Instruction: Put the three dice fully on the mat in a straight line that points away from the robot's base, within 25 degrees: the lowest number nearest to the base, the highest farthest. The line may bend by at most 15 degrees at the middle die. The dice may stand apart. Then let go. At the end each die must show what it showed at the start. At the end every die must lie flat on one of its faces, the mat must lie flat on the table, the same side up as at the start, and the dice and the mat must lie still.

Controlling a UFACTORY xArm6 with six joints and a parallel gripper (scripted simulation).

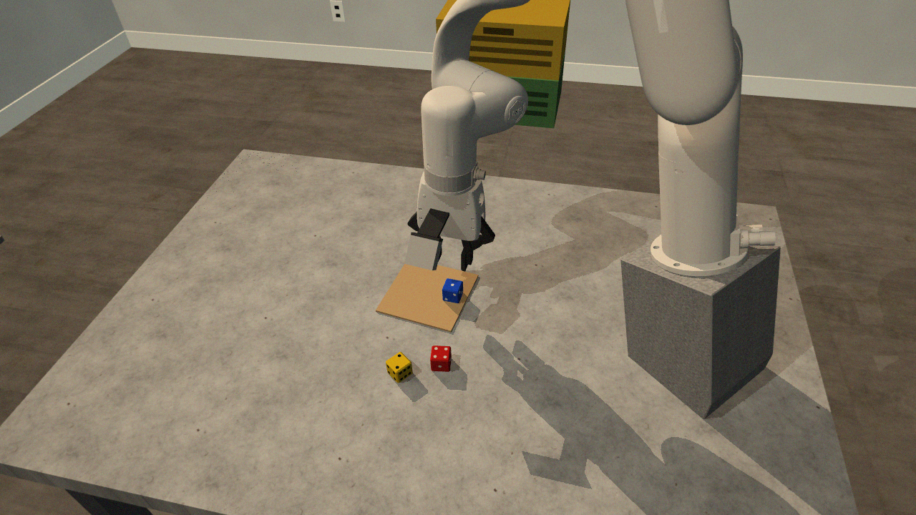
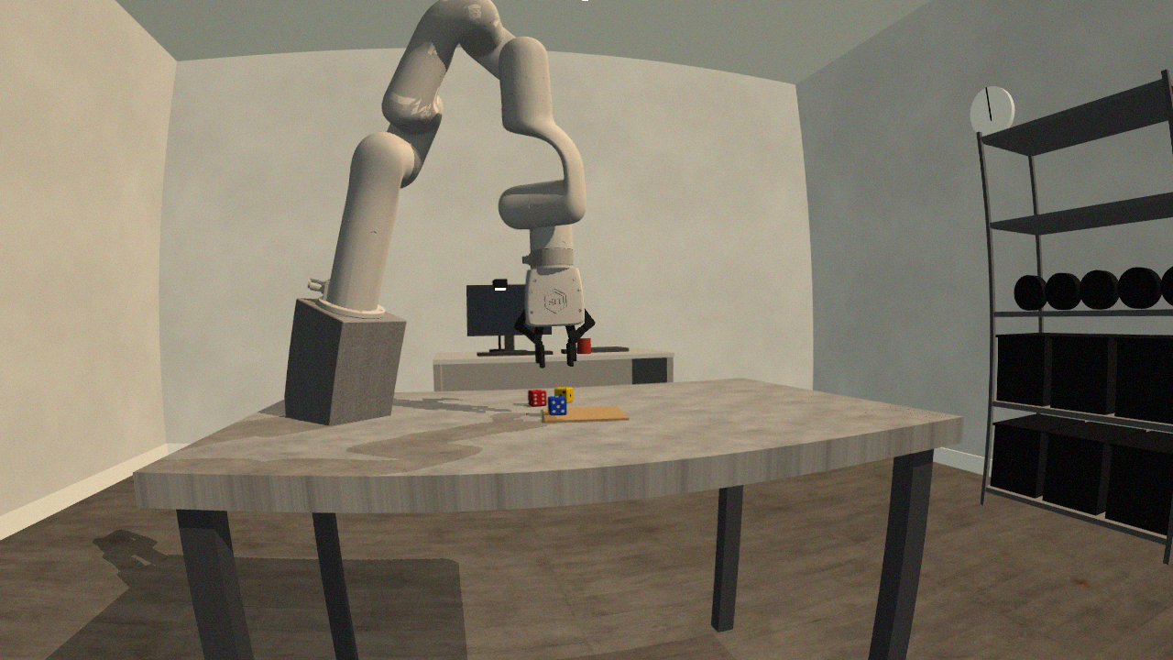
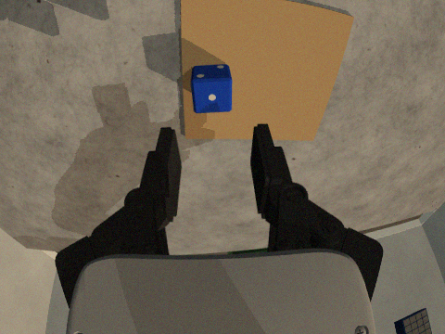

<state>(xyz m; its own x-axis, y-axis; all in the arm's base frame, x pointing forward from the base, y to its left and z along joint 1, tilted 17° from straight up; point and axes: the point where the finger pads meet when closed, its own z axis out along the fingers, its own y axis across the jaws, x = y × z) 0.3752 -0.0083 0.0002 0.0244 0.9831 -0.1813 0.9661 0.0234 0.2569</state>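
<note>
My gripper is now 40 mm short of the yellow die, 170 mm to the right of it and 90 mm above it. Round my hand: red die 20 mm behind, 140 mm to the left, 90 mm below; blue die 90 mm below; mat 50 mm ahead, 100 mm below.
</note>
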